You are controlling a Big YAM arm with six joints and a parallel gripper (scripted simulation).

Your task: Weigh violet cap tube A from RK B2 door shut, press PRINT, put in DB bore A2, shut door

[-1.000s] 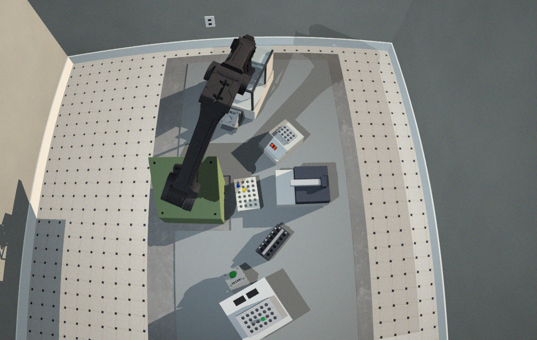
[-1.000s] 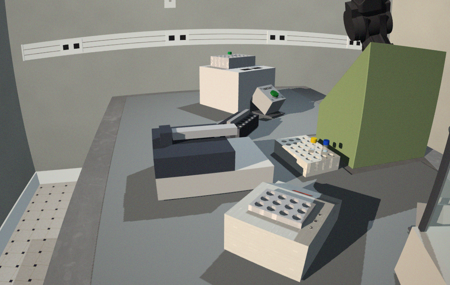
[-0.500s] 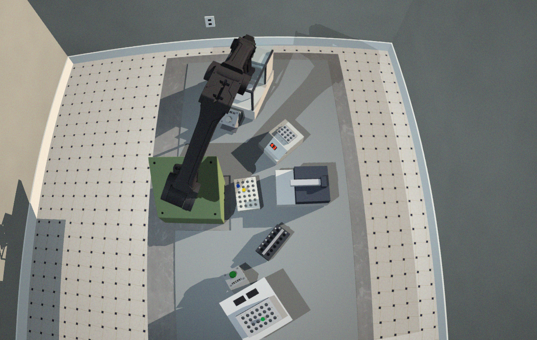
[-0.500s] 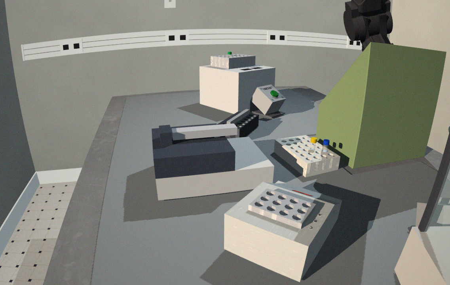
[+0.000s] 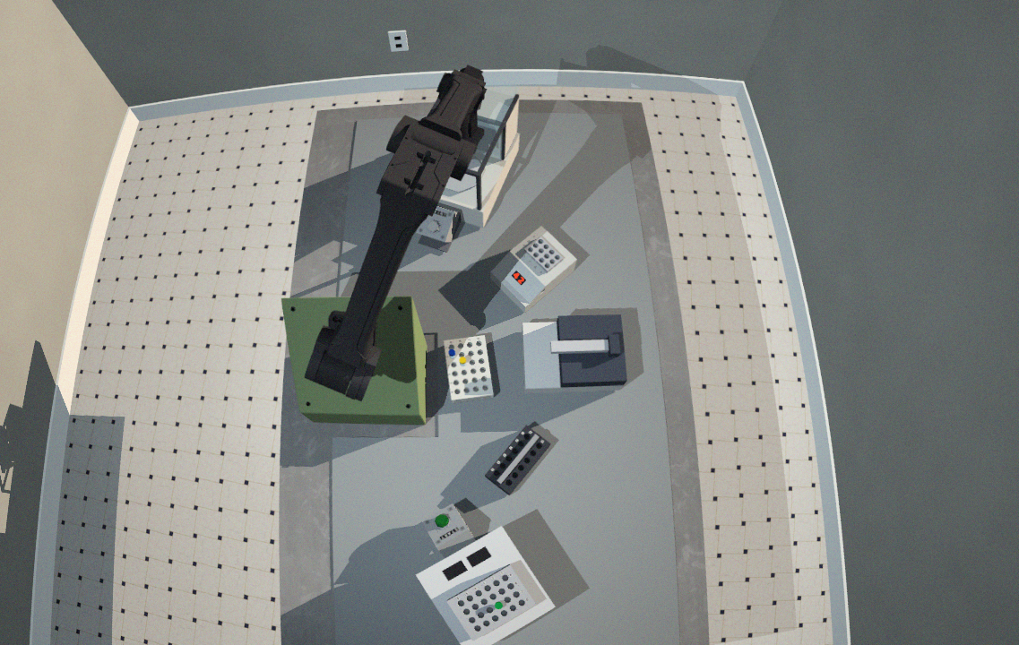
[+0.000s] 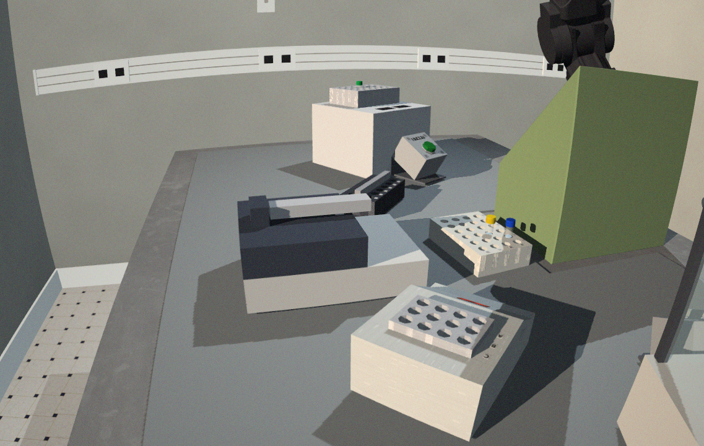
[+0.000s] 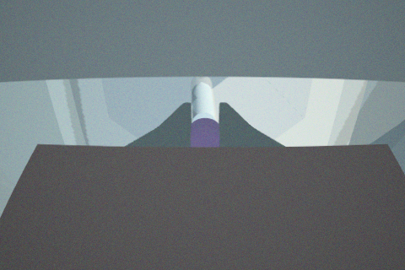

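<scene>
Now: the octagonal balance pan 5 cm below my hand. Round my hand: tube rack RK 7 cm ahead, 44 cm to the right, 11 cm below; dry block DB 18 cm ahead, 21 cm to the right, 9 cm below; spectrophotometer SP 28 cm ahead, 40 cm to the right, 6 cm below.
</scene>
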